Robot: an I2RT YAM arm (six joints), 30 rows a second.
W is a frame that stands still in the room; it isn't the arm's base.
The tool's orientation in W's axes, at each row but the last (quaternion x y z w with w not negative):
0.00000 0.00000 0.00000 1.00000
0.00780 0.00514 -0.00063 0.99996
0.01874 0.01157 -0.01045 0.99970
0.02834 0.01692 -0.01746 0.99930
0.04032 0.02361 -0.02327 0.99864
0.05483 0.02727 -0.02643 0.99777
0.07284 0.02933 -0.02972 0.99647
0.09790 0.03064 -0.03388 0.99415
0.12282 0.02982 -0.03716 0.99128
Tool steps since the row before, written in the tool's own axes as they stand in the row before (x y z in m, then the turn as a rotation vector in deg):
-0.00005 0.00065 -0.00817 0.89 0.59 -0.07
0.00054 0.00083 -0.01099 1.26 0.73 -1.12
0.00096 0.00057 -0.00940 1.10 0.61 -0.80
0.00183 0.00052 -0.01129 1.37 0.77 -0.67
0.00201 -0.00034 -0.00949 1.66 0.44 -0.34
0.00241 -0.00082 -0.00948 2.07 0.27 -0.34
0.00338 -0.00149 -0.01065 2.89 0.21 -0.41
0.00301 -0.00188 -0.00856 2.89 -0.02 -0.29
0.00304 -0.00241 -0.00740 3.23 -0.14 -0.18
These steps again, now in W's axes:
-0.00005 0.00065 -0.00817 0.89 0.59 -0.07
0.00043 0.00100 -0.01098 1.25 0.75 -1.12
0.00076 0.00090 -0.00939 1.09 0.62 -0.80
0.00148 0.00110 -0.01130 1.37 0.76 -0.67
0.00156 0.00035 -0.00957 1.66 0.39 -0.38
0.00187 0.00012 -0.00964 2.06 0.20 -0.43
0.00270 -0.00009 -0.01094 2.87 0.11 -0.56
0.00239 -0.00034 -0.00895 2.86 -0.14 -0.48
0.00246 -0.00071 -0.00795 3.19 -0.31 -0.43

